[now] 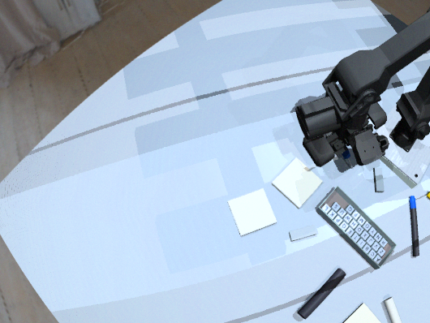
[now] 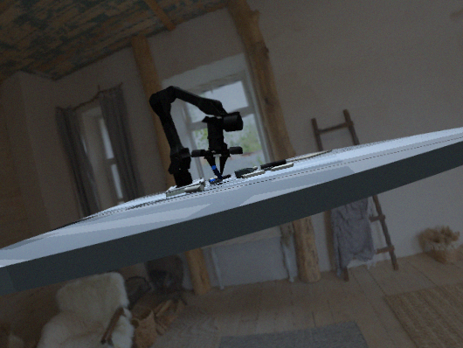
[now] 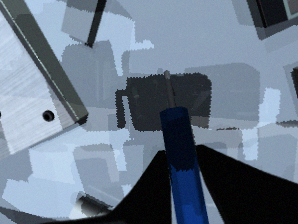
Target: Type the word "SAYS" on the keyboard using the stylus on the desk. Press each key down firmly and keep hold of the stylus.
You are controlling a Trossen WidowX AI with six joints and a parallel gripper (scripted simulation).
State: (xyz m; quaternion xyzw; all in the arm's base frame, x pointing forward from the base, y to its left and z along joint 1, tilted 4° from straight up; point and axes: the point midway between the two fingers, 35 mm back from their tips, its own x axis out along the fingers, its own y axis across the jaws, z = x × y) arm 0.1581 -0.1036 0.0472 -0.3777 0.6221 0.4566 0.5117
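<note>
The stylus is 10 mm to the left of my gripper tip and 10 mm below it. The rest, counted from my gripper tip: stylus tip 40 mm to the left, 20 mm below, 10 mm ahead; then dark cylinder 260 mm ahead, 180 mm to the left, 20 mm below; then grey eraser 190 mm ahead, 60 mm to the left, 30 mm below.
</note>
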